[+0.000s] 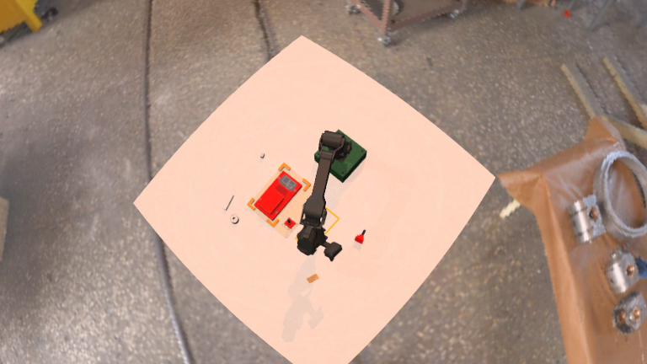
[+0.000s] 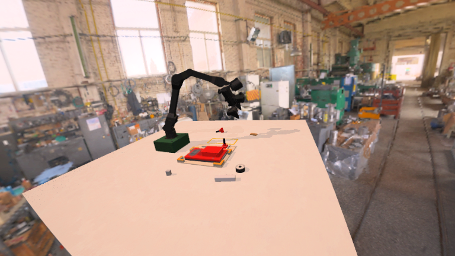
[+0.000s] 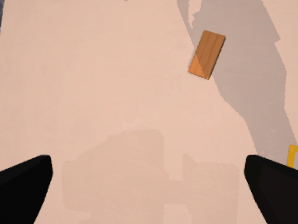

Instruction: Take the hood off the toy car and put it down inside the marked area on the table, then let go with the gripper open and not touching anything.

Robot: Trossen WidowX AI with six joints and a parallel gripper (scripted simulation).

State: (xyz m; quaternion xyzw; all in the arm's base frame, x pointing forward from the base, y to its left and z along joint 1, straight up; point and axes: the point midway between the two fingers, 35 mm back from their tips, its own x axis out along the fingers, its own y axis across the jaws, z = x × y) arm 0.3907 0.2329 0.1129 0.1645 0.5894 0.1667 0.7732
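The red hood is 60 mm behind my gripper tip, 340 mm to the right of it and 110 mm below it. Also, from my gripper tip: grey bar 70 mm ahead, 500 mm to the right, 140 mm below; then black ring 110 mm ahead, 420 mm to the right, 140 mm below.
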